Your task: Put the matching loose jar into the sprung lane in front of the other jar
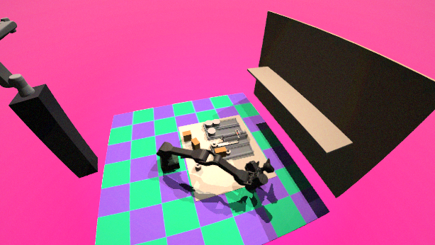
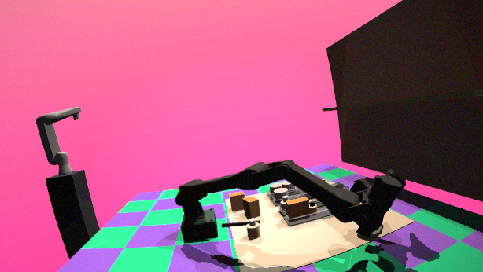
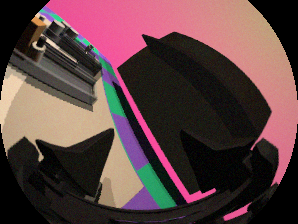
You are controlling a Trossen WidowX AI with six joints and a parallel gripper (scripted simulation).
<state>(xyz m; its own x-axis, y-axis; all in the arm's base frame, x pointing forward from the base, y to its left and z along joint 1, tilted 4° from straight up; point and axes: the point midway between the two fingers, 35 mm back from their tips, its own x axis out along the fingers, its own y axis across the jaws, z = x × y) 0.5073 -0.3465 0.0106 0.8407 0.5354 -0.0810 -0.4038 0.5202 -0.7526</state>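
Right now the brown box is 21 cm to the left of my gripper tip, 19 cm behind it and 6 cm below it. Also, from my gripper tip: black rod (38 cm behind, 30 cm to the left, 10 cm below); shelf wall (41 cm ahead, 30 cm above, 17 cm to the left).
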